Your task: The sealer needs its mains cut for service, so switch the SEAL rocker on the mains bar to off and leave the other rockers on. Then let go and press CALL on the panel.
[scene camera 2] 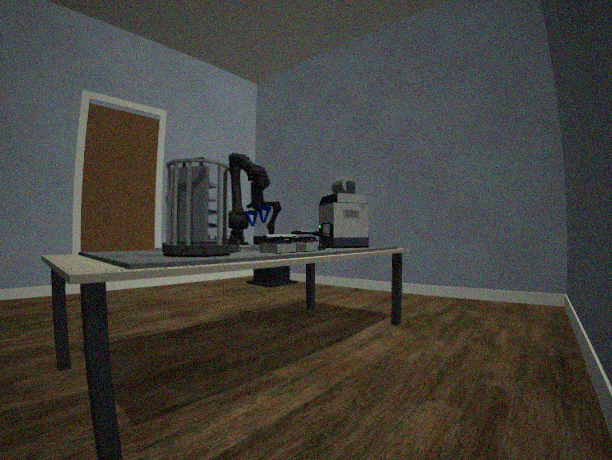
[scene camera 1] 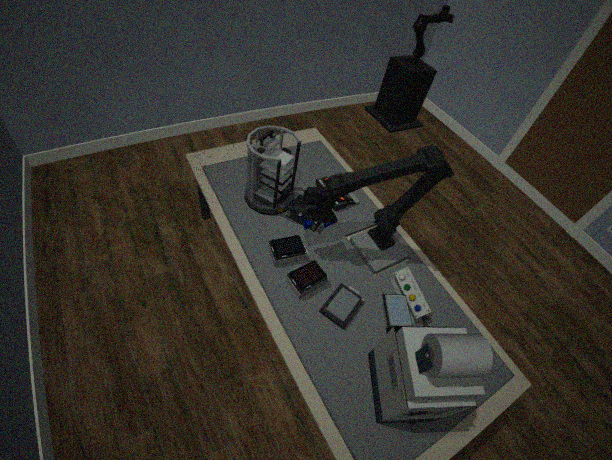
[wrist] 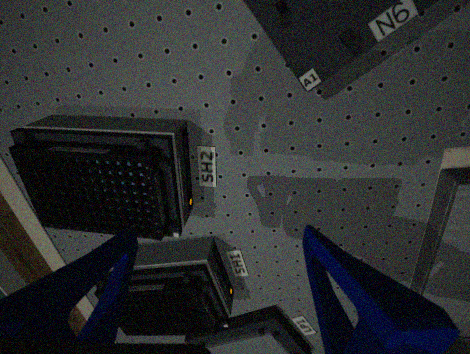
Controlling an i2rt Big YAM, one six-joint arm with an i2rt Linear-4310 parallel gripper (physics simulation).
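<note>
The mains bar [scene camera 1: 345,201] is a dark unit with red-orange lights, partly hidden behind the arm in scene camera 1. Its rocker labels and positions cannot be read, and it does not show in the wrist view. My gripper [scene camera 1: 317,226] [scene camera 2: 257,223] [wrist: 220,234] is open and empty, with blue fingers above the table beside the mains bar, on the side towards the two dark boxes. The panel [scene camera 1: 424,309] is a white strip with white, green, yellow and blue buttons, well away from the gripper on the arm base's other side. Its CALL label is not legible.
A round caged rack [scene camera 1: 251,172] [scene camera 2: 196,249] stands close to the gripper. Dark boxes SH2 [scene camera 1: 288,247] [wrist: 100,190] and SH1 [scene camera 1: 307,277] [wrist: 175,300] lie below. A frame [scene camera 1: 332,319] [wrist: 250,317], a small screen [scene camera 1: 398,310] and a white machine [scene camera 1: 392,380] [scene camera 2: 344,225] are farther along.
</note>
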